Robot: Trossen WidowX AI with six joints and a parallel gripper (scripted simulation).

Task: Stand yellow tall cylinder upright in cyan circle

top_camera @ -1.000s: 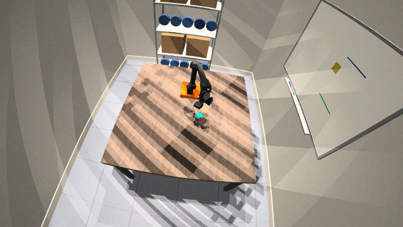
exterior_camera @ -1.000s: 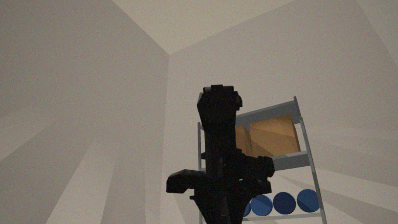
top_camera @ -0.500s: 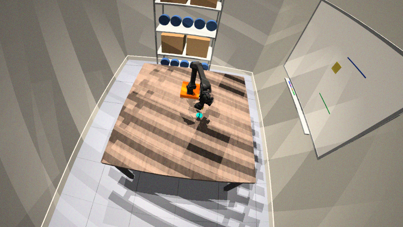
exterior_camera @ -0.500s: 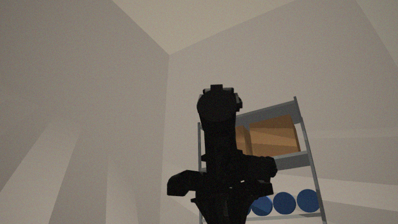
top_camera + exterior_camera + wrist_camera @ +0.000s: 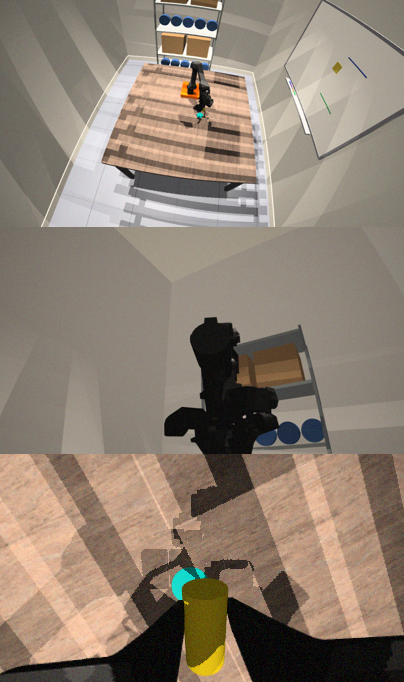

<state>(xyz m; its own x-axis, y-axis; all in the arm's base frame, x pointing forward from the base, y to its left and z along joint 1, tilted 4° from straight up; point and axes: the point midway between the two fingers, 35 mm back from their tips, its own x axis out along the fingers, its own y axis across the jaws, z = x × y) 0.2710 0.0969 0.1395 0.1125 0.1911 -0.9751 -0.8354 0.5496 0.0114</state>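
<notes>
Now: the cyan circle 130 mm below my gripper tip, 20 mm behind it and 10 mm to the right of it. From my gripper tip the other things lie so: yellow cylinder: 20 mm to the right, 10 mm below, 10 mm behind.
</notes>
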